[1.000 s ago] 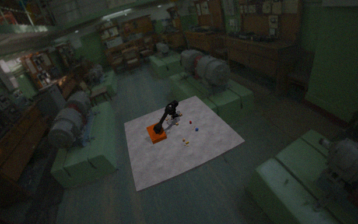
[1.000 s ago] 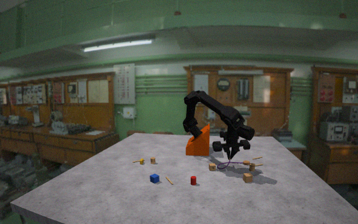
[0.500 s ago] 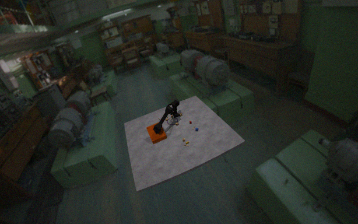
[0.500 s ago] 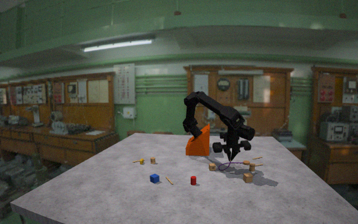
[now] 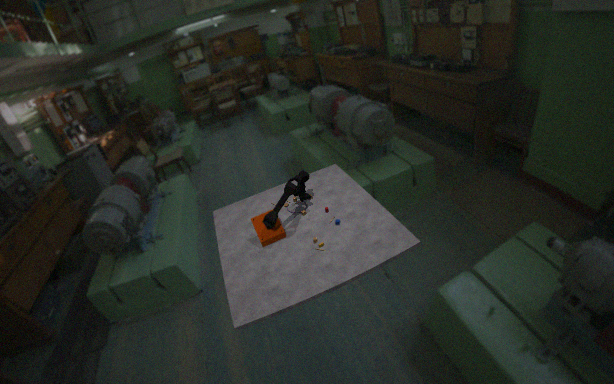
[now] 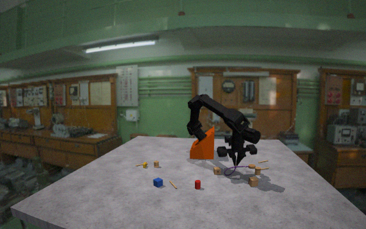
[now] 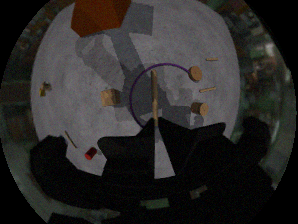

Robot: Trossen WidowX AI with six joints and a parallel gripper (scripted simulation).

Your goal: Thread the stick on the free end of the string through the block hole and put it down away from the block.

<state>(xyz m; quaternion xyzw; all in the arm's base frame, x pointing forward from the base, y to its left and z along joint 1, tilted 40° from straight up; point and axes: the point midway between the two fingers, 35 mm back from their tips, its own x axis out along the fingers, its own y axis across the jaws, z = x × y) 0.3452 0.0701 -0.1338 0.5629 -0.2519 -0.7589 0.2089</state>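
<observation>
The red cylinder lies 19 cm to the right of my gripper tip, 11 cm ahead of it and 4 cm below it. Also, from my gripper tip: blue cube (37 cm to the right, 10 cm ahead, 4 cm below); then thin wooden stick (1 cm behind); then round wooden button (12 cm to the left, 10 cm behind, 5 cm below).
</observation>
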